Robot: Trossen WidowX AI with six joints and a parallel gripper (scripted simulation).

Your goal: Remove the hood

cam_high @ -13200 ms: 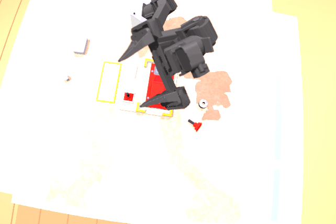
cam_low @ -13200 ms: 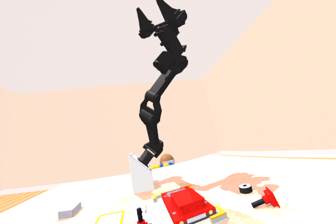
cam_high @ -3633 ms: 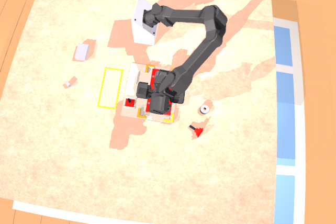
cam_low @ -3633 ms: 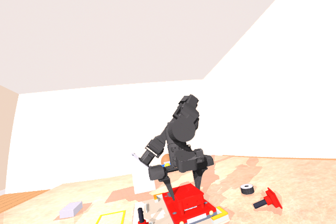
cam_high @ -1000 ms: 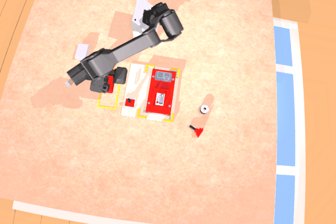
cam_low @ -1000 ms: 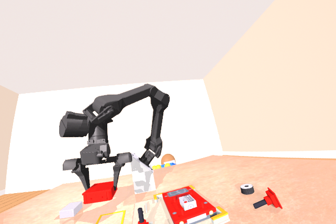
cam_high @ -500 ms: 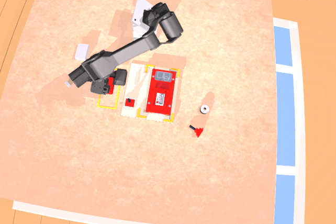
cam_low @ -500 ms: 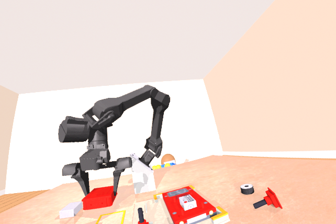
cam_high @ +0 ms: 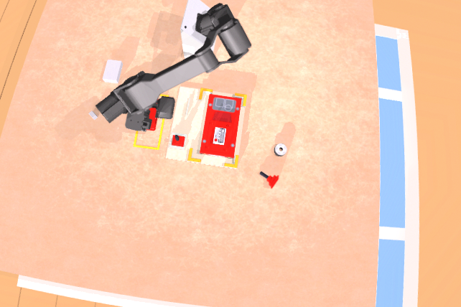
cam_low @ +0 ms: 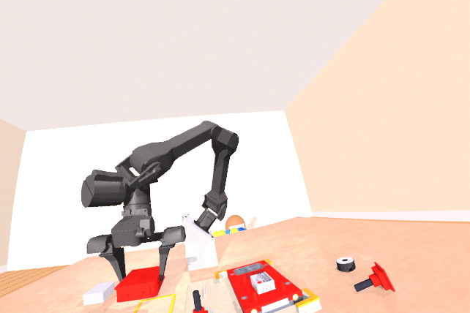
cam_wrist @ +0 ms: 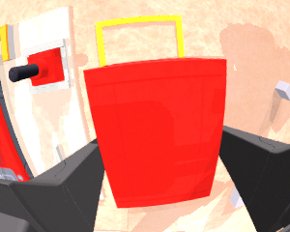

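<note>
Now: gripper tip 6 cm short of the black peg, 10 cm to the right of it and 4 cm above it. Also, from my gripper tip: hood: 1 cm above.
</note>
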